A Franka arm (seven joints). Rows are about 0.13 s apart.
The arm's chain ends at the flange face. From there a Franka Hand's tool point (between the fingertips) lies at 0.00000 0.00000 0.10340 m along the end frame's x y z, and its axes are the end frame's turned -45 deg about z.
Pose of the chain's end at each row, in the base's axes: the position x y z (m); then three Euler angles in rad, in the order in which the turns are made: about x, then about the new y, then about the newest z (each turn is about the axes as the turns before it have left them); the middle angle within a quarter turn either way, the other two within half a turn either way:
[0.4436 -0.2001 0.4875 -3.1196 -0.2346 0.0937]
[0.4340 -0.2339 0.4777 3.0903 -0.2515 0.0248]
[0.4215 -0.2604 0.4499 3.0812 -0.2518 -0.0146]
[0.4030 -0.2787 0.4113 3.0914 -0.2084 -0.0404]
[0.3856 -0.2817 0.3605 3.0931 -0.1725 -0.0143]
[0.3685 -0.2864 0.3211 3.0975 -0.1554 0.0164]
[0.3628 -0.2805 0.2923 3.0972 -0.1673 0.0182]
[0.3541 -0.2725 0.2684 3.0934 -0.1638 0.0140]
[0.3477 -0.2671 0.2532 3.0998 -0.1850 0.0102]
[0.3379 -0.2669 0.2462 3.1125 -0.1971 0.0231]
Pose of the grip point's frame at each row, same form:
[0.4196 -0.1979 0.3870 -3.1196 -0.2346 -0.6917]
[0.4083 -0.2390 0.3777 3.0903 -0.2515 -0.7606]
[0.3957 -0.2664 0.3499 3.0812 -0.2518 -0.8000]
[0.3816 -0.2838 0.3103 3.0914 -0.2084 -0.8258]
[0.3679 -0.2866 0.2588 3.0931 -0.1725 -0.7997]
[0.3525 -0.2909 0.2190 3.0975 -0.1554 -0.7690]
[0.3456 -0.2850 0.1904 3.0972 -0.1673 -0.7672]
[0.3372 -0.2774 0.1665 3.0934 -0.1638 -0.7714]
[0.3287 -0.2713 0.1517 3.0998 -0.1850 -0.7752]
[0.3177 -0.2698 0.1448 3.1125 -0.1971 -0.7623]

